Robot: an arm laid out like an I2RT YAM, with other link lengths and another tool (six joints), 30 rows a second.
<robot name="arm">
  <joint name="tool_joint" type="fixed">
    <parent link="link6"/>
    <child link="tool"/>
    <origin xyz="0.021 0.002 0.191" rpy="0 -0.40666 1.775"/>
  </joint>
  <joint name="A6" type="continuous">
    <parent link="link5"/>
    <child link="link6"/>
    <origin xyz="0.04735 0 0.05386" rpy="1.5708 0 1.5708"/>
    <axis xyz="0 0 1"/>
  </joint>
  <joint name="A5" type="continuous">
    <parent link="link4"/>
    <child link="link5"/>
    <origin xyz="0.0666 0.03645 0.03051" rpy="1.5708 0 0"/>
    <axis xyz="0 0 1"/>
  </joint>
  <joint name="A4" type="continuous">
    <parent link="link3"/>
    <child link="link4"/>
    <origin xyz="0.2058 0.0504 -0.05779"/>
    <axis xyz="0 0 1"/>
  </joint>
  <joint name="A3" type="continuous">
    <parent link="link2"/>
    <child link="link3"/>
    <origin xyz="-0.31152 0 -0.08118" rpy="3.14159 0 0"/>
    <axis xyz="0 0 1"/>
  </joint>
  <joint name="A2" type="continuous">
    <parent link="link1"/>
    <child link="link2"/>
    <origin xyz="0.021 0.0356 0.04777" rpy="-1.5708 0 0"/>
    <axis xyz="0 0 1"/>
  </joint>
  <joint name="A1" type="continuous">
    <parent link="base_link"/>
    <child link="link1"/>
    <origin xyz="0 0 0.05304"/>
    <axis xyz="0 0 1"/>
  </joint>
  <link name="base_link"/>
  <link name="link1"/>
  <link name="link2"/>
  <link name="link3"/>
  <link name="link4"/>
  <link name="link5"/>
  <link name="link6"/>
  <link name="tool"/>
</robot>
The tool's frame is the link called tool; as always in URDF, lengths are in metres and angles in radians. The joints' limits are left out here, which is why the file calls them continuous.
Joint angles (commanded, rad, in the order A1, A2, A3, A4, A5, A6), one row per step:
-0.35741, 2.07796, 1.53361, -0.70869, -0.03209, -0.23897
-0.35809, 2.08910, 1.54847, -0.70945, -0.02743, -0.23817
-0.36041, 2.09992, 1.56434, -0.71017, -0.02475, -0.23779
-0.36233, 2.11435, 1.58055, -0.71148, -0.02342, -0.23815
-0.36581, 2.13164, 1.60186, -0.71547, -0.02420, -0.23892
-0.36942, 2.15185, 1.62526, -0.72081, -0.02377, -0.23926
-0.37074, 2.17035, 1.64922, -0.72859, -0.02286, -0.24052
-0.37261, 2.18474, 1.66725, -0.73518, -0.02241, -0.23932
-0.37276, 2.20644, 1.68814, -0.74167, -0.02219, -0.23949
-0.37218, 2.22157, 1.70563, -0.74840, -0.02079, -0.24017
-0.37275, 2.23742, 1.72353, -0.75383, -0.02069, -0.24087
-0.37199, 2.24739, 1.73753, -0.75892, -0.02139, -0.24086
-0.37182, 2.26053, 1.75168, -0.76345, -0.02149, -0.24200
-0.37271, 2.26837, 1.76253, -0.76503, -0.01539, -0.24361
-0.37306, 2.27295, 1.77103, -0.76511, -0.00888, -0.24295
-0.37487, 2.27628, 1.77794, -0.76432, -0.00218, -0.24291
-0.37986, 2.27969, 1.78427, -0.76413, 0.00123, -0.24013
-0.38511, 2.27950, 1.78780, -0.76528, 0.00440, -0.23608
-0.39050, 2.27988, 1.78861, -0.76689, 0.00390, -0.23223
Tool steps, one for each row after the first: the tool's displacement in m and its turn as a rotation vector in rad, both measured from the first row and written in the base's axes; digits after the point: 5 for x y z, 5 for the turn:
0.00332, -0.00276, -0.00065, -0.00494, -0.00129, -0.00290
0.00684, -0.00592, -0.00092, -0.00872, -0.00448, -0.00644
0.01020, -0.00848, -0.00279, -0.01018, -0.00444, -0.00844
0.01411, -0.01153, -0.00481, -0.00974, -0.00464, -0.01094
0.01788, -0.01493, -0.00773, -0.00947, -0.00244, -0.01436
0.02168, -0.01732, -0.01000, -0.00984, 0.00015, -0.01476
0.02405, -0.01933, -0.01206, -0.00883, 0.00297, -0.01789
0.02706, -0.02064, -0.01676, -0.00648, 0.00988, -0.01792
0.02951, -0.02165, -0.01943, -0.00637, 0.01449, -0.01710
0.03221, -0.02303, -0.02229, -0.00546, 0.01775, -0.01701
0.03462, -0.02339, -0.02349, -0.00446, 0.01850, -0.01604
0.03673, -0.02409, -0.02614, -0.00346, 0.02185, -0.01474
0.03831, -0.02674, -0.02687, -0.00985, 0.02274, -0.01596
0.03990, -0.02922, -0.02658, -0.01681, 0.02132, -0.01896
0.04100, -0.03235, -0.02605, -0.02428, 0.01954, -0.02292
0.04126, -0.03607, -0.02585, -0.02755, 0.01760, -0.03165
0.04053, -0.03948, -0.02480, -0.03004, 0.01597, -0.04178
0.03905, -0.04172, -0.02492, -0.02800, 0.01659, -0.05065

